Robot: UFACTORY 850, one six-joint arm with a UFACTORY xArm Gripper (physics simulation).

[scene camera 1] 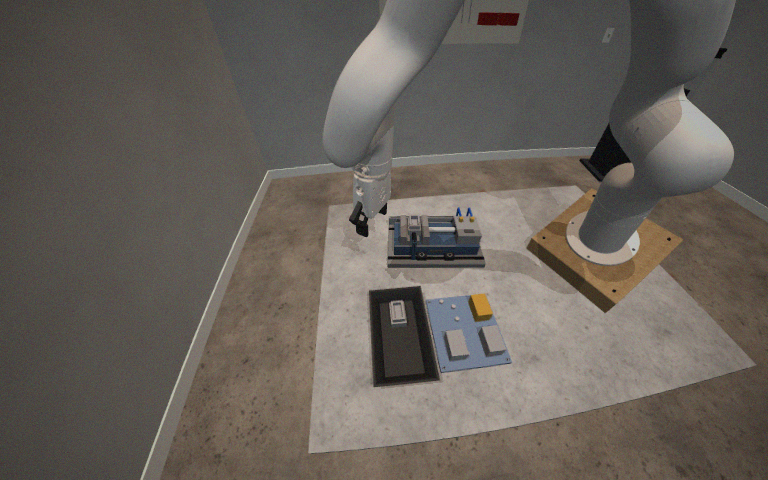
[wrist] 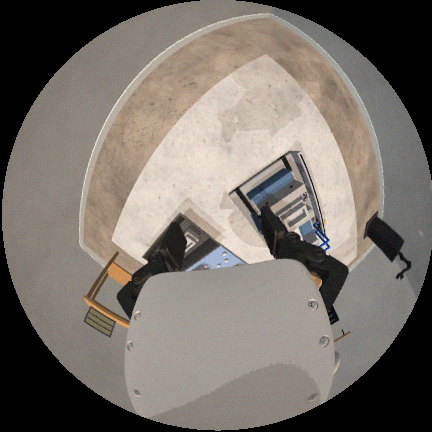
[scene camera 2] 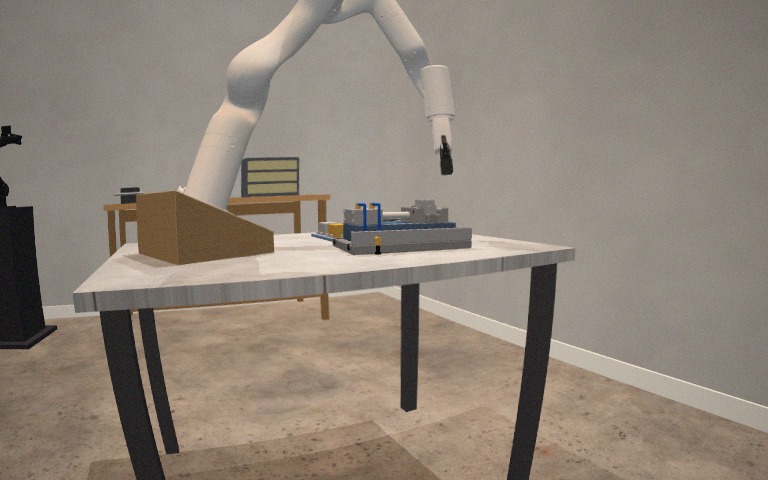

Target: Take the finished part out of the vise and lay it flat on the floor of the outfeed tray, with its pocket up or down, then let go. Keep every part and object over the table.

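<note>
The finished part [scene camera 1: 414, 221] [scene camera 2: 424, 204] [wrist: 298, 215], light grey with its pocket up, sits between the jaws at the left end of the blue-and-grey vise [scene camera 1: 438, 247] [scene camera 2: 404, 225] [wrist: 273, 184] in scene camera 1. The dark outfeed tray [scene camera 1: 376, 345] [wrist: 206, 240] lies in front of the vise. A similar grey part [scene camera 1: 398, 312] [wrist: 190, 241] lies flat in it near its back end, pocket up. My gripper [scene camera 1: 372, 219] [scene camera 2: 446, 164] [wrist: 220, 224] is open and empty, pointing down. It hangs above vise height, left of the vise in scene camera 1.
A blue board [scene camera 1: 474, 341] right of the tray carries two grey blocks [scene camera 1: 457, 344] [scene camera 1: 493, 339], a yellow block [scene camera 1: 481, 306] and small white pegs. Blue upright hex keys [scene camera 1: 459, 212] [scene camera 2: 365, 216] stand at the vise's right end. The wooden arm base [scene camera 1: 552, 249] [scene camera 2: 215, 240] stands further right.
</note>
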